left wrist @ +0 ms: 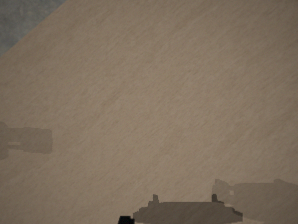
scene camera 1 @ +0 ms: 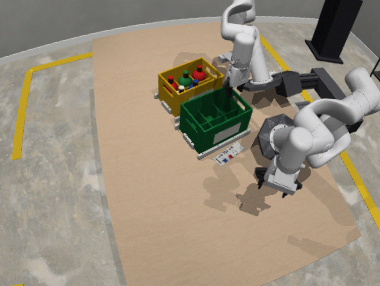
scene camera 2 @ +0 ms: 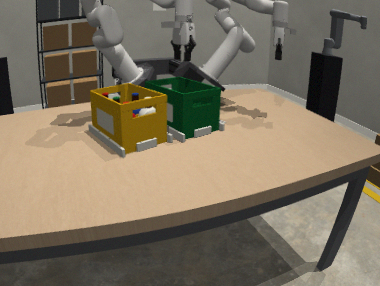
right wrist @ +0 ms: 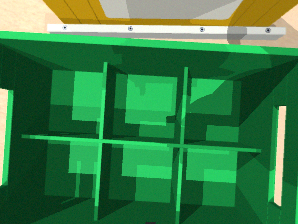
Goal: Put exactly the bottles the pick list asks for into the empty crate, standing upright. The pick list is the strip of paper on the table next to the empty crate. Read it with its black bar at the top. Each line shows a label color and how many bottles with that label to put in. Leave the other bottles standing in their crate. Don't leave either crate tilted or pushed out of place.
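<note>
What I can see in the pictures is a green crate, and there's a yellow crate as well.
</note>
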